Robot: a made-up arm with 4 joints.
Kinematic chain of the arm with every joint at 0, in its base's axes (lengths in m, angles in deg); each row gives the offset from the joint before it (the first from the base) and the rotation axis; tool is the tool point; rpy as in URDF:
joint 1: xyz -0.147 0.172 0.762 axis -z
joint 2: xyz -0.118 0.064 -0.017 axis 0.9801 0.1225 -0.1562
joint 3: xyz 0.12 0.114 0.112 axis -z
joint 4: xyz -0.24 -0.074 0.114 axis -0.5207 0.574 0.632
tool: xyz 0.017 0.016 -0.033 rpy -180 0 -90
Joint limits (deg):
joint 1: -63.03..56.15
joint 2: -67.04..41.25
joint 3: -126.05..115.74
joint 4: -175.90..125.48
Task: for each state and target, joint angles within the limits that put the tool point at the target. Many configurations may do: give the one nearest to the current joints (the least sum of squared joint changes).
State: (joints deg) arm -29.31 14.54 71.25 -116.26
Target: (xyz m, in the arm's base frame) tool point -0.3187 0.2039 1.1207
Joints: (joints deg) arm -49.93 39.18 79.31 -131.08
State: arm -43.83 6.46 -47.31 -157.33
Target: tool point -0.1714 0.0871 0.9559
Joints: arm -9.74 10.50 -56.18 -101.37
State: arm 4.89 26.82 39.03 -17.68
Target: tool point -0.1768 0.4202 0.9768
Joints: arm 48.93 15.87 19.57 -19.39
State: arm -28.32 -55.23 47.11 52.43
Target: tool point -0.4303 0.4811 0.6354
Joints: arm -1.68 -60.28 43.99 46.41
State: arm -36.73 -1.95 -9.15 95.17
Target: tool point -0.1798 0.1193 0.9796
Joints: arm -34.16 -17.06 -58.16 93.93
